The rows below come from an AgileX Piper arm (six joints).
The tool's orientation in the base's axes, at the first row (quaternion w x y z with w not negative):
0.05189, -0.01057, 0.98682, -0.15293
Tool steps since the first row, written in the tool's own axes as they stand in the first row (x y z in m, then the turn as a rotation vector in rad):
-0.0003, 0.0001, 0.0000, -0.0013, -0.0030, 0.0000
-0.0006, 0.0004, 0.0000, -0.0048, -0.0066, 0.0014
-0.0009, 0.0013, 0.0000, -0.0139, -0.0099, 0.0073
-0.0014, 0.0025, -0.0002, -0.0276, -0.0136, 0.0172
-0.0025, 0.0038, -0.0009, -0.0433, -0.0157, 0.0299
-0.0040, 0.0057, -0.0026, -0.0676, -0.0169, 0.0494
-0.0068, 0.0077, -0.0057, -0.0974, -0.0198, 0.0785
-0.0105, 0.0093, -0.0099, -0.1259, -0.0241, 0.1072
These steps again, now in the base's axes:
0.0003, 0.0001, 0.0000, 0.0013, -0.0028, 0.0010
0.0006, 0.0004, -0.0001, 0.0050, -0.0065, 0.0011
0.0009, 0.0013, -0.0003, 0.0146, -0.0111, -0.0025
0.0014, 0.0025, -0.0004, 0.0293, -0.0171, -0.0094
0.0024, 0.0040, -0.0001, 0.0463, -0.0224, -0.0193
0.0037, 0.0064, 0.0011, 0.0725, -0.0285, -0.0350
0.0061, 0.0093, 0.0037, 0.1052, -0.0389, -0.0587
0.0093, 0.0122, 0.0076, 0.1366, -0.0506, -0.0818

